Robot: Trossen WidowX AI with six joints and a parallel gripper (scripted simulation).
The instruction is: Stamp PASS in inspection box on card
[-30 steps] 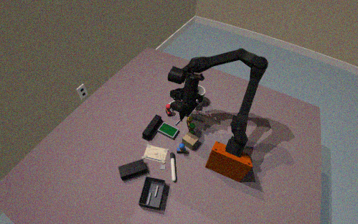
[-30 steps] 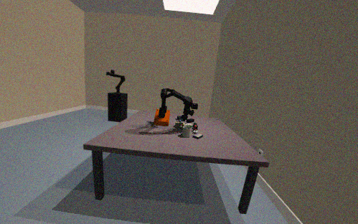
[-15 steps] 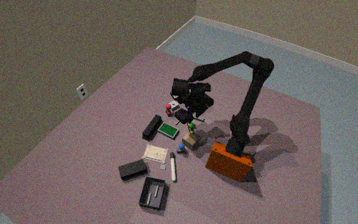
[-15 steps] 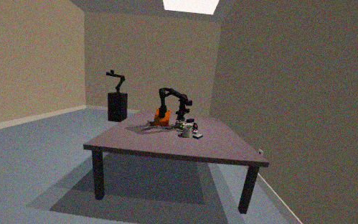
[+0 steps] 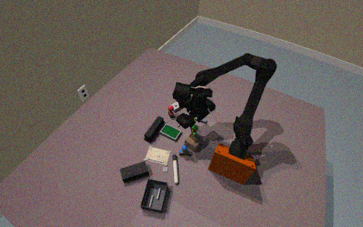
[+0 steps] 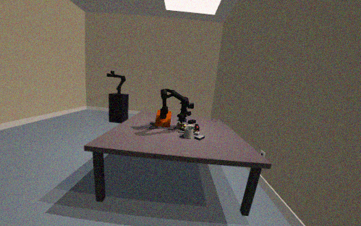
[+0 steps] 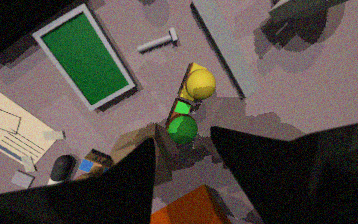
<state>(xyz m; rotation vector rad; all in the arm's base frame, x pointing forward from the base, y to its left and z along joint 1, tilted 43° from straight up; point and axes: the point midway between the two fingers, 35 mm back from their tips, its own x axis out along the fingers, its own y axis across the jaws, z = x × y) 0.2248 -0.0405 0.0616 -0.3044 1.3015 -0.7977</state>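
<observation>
My gripper tip is 60 mm above the green stamp. Round my gripper tip: tan box 30 mm behind, 60 mm to the left, 60 mm below; then yellow-knobbed stamp 20 mm ahead, 40 mm to the right, 60 mm below; then bolt 80 mm ahead, 30 mm to the right, 70 mm below.
</observation>
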